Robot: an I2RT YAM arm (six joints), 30 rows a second.
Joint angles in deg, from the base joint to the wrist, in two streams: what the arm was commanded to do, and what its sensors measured. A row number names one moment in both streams.
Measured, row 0: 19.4 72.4 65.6 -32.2 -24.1 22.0
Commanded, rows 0 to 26: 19.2 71.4 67.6 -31.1 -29.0 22.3; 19.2 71.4 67.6 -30.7 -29.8 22.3; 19.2 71.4 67.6 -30.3 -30.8 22.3; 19.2 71.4 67.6 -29.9 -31.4 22.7; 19.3 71.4 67.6 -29.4 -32.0 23.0; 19.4 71.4 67.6 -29.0 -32.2 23.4; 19.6 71.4 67.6 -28.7 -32.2 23.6; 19.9 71.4 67.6 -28.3 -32.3 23.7; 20.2 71.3 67.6 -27.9 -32.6 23.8; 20.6 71.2 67.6 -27.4 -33.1 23.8; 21.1 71.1 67.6 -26.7 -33.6 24.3; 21.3 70.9 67.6 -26.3 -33.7 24.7; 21.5 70.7 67.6 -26.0 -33.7 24.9; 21.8 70.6 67.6 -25.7 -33.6 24.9; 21.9 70.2 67.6 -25.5 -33.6 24.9; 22.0 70.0 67.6 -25.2 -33.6 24.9; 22.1 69.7 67.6 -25.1 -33.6 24.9; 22.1 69.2 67.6 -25.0 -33.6 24.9; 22.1 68.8 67.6 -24.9 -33.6 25.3; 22.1 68.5 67.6 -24.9 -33.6 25.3; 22.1 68.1 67.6 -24.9 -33.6 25.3; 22.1 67.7 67.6 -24.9 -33.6 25.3; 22.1 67.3 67.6 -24.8 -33.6 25.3; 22.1 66.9 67.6 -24.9 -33.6 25.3; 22.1 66.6 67.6 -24.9 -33.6 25.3; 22.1 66.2 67.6 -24.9 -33.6 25.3; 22.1 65.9 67.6 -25.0 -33.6 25.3
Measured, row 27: 21.6 67.9 65.7 -25.6 -31.8 24.9
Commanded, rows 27 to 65: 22.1 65.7 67.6 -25.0 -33.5 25.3; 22.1 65.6 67.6 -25.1 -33.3 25.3; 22.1 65.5 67.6 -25.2 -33.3 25.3; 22.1 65.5 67.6 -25.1 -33.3 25.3; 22.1 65.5 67.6 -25.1 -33.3 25.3; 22.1 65.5 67.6 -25.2 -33.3 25.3; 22.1 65.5 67.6 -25.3 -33.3 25.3; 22.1 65.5 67.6 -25.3 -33.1 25.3; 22.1 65.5 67.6 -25.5 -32.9 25.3; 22.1 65.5 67.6 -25.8 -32.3 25.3; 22.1 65.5 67.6 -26.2 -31.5 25.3; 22.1 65.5 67.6 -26.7 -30.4 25.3; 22.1 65.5 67.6 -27.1 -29.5 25.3; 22.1 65.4 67.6 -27.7 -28.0 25.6; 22.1 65.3 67.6 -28.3 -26.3 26.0; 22.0 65.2 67.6 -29.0 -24.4 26.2; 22.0 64.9 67.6 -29.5 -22.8 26.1; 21.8 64.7 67.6 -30.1 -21.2 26.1; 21.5 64.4 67.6 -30.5 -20.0 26.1; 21.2 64.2 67.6 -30.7 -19.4 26.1; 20.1 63.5 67.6 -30.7 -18.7 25.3; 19.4 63.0 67.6 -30.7 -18.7 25.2; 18.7 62.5 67.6 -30.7 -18.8 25.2; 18.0 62.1 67.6 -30.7 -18.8 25.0; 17.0 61.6 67.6 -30.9 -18.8 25.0; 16.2 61.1 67.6 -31.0 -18.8 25.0; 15.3 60.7 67.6 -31.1 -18.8 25.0; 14.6 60.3 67.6 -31.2 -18.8 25.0; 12.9 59.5 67.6 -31.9 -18.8 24.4; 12.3 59.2 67.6 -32.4 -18.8 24.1; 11.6 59.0 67.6 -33.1 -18.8 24.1; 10.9 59.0 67.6 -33.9 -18.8 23.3; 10.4 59.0 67.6 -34.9 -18.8 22.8; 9.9 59.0 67.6 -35.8 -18.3 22.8; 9.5 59.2 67.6 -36.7 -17.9 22.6; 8.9 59.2 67.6 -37.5 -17.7 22.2; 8.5 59.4 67.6 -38.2 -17.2 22.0; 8.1 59.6 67.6 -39.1 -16.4 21.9; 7.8 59.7 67.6 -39.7 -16.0 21.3
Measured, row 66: 9.1 59.5 66.5 -38.4 -18.2 23.5
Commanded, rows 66 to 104: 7.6 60.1 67.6 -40.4 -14.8 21.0; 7.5 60.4 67.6 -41.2 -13.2 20.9; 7.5 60.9 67.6 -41.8 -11.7 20.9; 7.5 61.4 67.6 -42.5 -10.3 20.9; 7.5 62.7 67.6 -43.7 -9.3 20.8; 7.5 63.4 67.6 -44.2 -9.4 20.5; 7.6 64.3 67.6 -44.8 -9.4 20.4; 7.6 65.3 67.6 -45.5 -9.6 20.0; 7.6 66.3 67.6 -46.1 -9.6 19.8; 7.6 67.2 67.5 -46.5 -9.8 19.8; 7.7 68.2 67.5 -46.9 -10.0 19.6; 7.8 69.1 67.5 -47.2 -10.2 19.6; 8.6 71.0 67.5 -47.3 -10.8 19.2; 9.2 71.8 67.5 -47.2 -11.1 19.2; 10.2 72.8 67.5 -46.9 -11.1 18.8; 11.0 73.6 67.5 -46.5 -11.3 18.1; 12.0 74.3 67.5 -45.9 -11.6 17.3; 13.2 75.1 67.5 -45.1 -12.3 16.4; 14.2 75.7 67.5 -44.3 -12.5 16.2; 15.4 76.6 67.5 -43.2 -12.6 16.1; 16.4 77.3 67.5 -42.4 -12.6 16.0; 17.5 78.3 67.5 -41.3 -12.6 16.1; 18.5 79.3 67.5 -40.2 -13.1 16.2; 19.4 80.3 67.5 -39.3 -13.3 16.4; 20.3 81.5 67.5 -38.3 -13.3 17.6; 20.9 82.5 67.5 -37.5 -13.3 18.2; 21.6 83.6 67.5 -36.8 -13.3 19.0; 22.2 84.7 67.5 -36.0 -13.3 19.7; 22.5 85.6 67.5 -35.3 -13.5 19.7; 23.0 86.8 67.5 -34.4 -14.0 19.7; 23.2 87.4 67.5 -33.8 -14.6 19.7; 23.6 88.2 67.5 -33.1 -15.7 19.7; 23.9 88.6 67.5 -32.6 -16.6 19.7; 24.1 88.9 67.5 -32.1 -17.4 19.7; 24.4 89.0 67.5 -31.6 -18.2 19.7; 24.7 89.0 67.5 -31.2 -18.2 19.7; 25.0 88.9 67.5 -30.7 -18.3 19.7; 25.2 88.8 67.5 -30.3 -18.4 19.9; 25.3 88.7 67.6 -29.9 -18.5 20.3
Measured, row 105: 24.5 89.1 66.7 -30.6 -16.6 19.1
